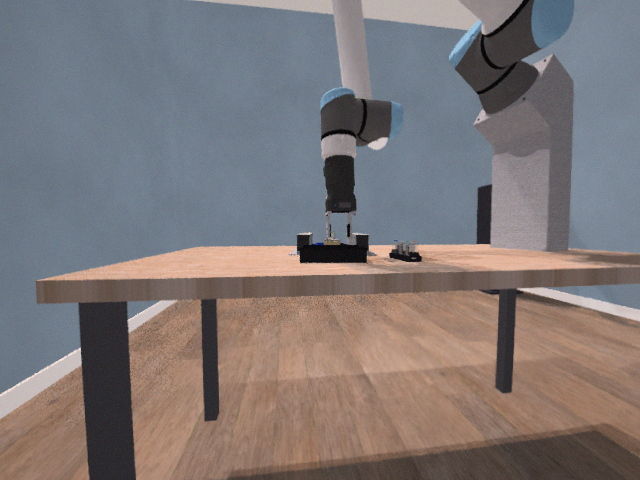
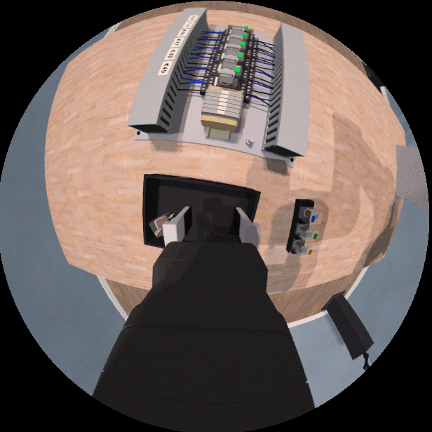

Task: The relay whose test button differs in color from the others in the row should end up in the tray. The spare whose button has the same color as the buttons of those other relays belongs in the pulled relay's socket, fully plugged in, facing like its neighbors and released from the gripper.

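Frame: origin at the arm's base, x right, y back, z down, level; millimetres.
Where they show: gripper, fingertip midpoint: [image 1: 339, 237]; arm's base at its link origin: [image 1: 509, 92].
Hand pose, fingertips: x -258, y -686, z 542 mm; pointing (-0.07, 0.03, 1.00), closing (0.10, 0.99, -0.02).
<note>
Things, the pixels of their centre, and the offset from my fingertips. Level surfaces: height alone.
- black tray at the middle of its body: [image 1: 331, 253] dy -22, dx -19, dz +40 mm
- black holder at the middle of its body: [image 1: 404, 255] dy +170, dx -22, dz +46 mm
- table at its surface level: dz +58 mm
The black tray [image 1: 333, 254] [image 2: 146, 210] stands in front of the relay panel. A relay with an orange button [image 2: 161, 225] lies tilted at its left side. My gripper [image 1: 338, 235] [image 2: 212, 215] is open and empty at the tray, its left finger beside that relay; the finger hides part of it. On the panel, several relays with green buttons [image 2: 231, 64] stand in a row; I cannot make out which socket is empty. A black holder [image 1: 406, 256] [image 2: 293, 235] right of the tray carries three spares: blue-button [image 2: 309, 215], green-button [image 2: 305, 233] and orange-button [image 2: 301, 248].
Grey wire ducts [image 2: 167, 75] [image 2: 291, 90] flank the relay row on both sides. A block of grey and beige terminals [image 2: 221, 107] stands at the row's near end. Blue and black wires run from the sockets to the ducts. The table [image 1: 206, 266] [image 2: 95, 175] bears everything.
</note>
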